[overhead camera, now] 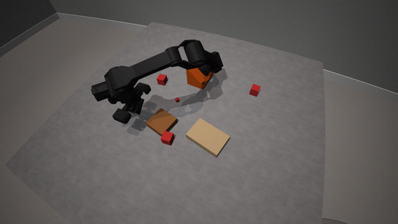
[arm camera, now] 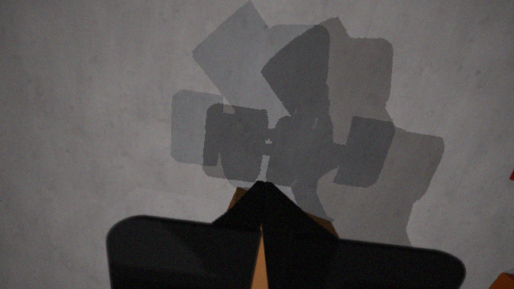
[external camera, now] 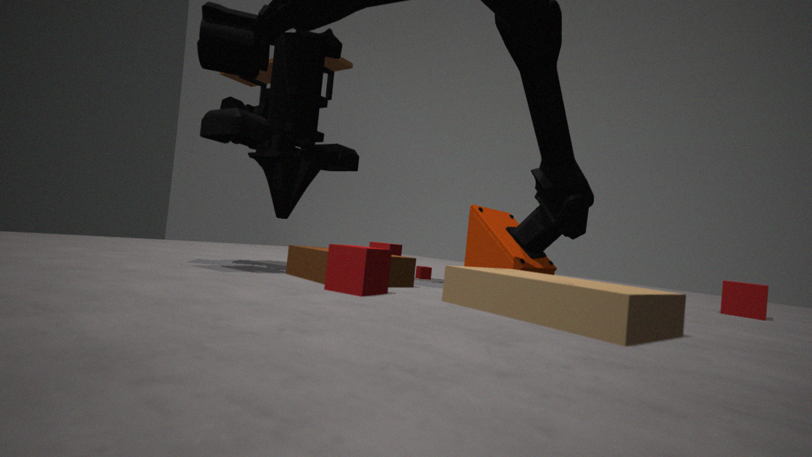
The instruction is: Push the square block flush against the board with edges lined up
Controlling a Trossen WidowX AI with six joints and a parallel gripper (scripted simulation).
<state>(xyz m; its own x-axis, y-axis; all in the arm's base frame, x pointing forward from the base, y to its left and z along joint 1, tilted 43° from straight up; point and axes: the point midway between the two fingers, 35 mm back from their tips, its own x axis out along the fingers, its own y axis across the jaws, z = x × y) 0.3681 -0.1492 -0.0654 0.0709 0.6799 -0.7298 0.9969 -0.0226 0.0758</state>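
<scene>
My gripper tip is 170 mm past the tiny red cube, 90 mm to the right of it and 50 mm above it. Also, from my gripper tip: red stick 360 mm behind, 120 mm to the right, 50 mm below; then square block 20 mm behind, 90 mm to the left, 40 mm below; then board 40 mm behind, 310 mm to the left, 40 mm below.
</scene>
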